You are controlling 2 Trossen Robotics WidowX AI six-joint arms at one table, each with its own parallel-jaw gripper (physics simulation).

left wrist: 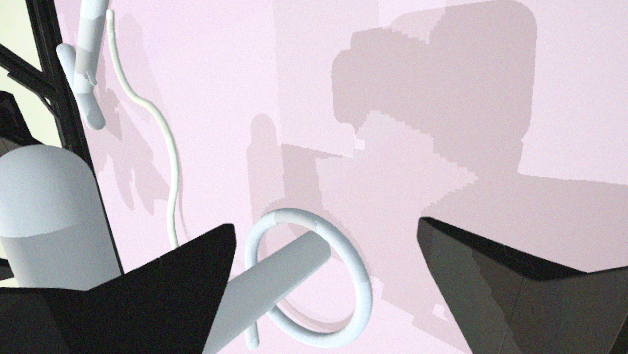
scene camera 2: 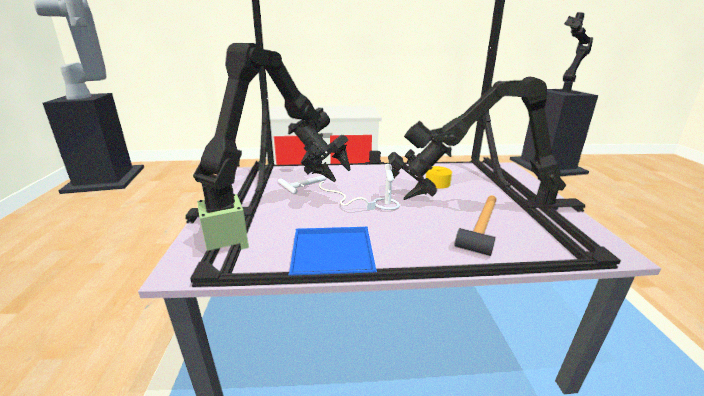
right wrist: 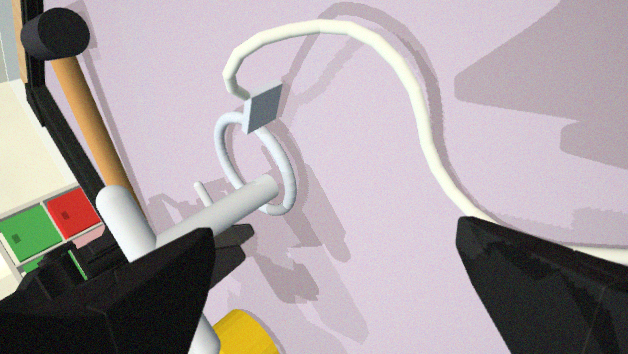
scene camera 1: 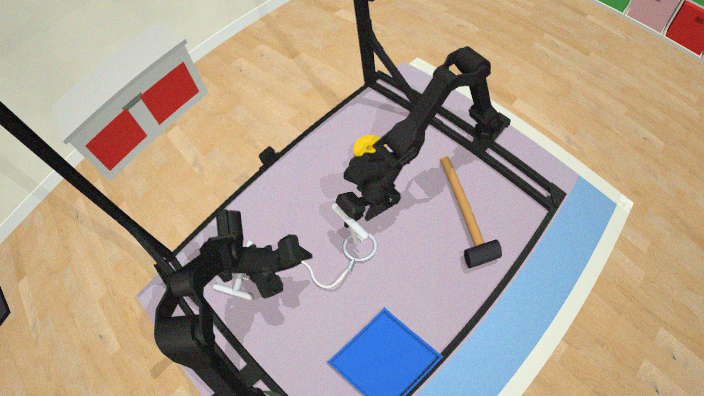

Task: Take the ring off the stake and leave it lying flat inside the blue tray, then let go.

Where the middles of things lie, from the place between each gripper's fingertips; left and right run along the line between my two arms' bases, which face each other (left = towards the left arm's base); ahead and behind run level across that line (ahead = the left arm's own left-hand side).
Scene:
The white ring [left wrist: 363,290] is 6 cm ahead of my right hand, 12 cm to the left of it and 7 cm below it. Round my right hand: hammer [scene camera 1: 482,252] (25 cm ahead, 35 cm to the left, 6 cm below); then blue tray [scene camera 1: 385,349] (29 cm ahead, 8 cm to the right, 7 cm below).
My left gripper is now 4 cm short of the white ring, 5 cm to the left of it and 1 cm above it. Round my left hand: hammer (22 cm ahead, 18 cm to the left); blue tray (27 cm ahead, 25 cm to the right, 1 cm below).

